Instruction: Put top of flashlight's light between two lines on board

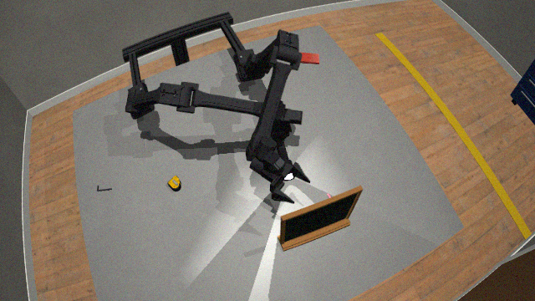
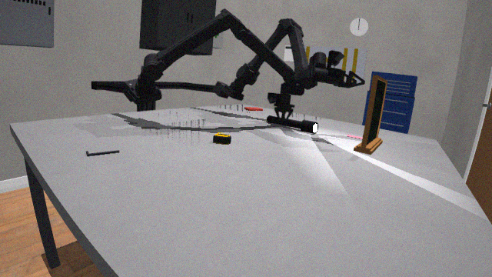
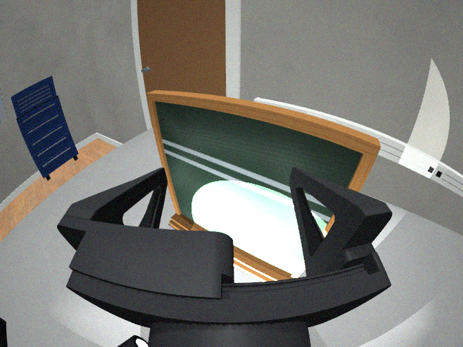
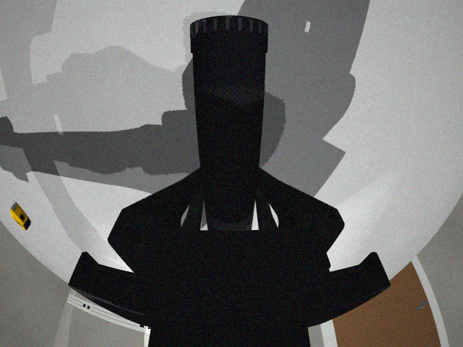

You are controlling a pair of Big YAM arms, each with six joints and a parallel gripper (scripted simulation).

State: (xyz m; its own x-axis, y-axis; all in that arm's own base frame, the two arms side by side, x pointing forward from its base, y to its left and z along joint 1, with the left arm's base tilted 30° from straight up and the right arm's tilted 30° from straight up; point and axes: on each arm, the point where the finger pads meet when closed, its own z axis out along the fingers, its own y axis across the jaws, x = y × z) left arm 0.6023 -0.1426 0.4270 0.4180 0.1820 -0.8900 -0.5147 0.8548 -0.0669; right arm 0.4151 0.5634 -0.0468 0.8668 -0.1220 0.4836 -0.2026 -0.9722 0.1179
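Right now the black flashlight is 8 cm ahead of my right hand and 1 cm to the right of it. The rest, counted from my right hand: black hex key: 5 cm behind, 91 cm to the right, 2 cm below; flashlight head: 15 cm ahead, 2 cm to the right; pink stick: 36 cm ahead, 11 cm to the left, 2 cm below.
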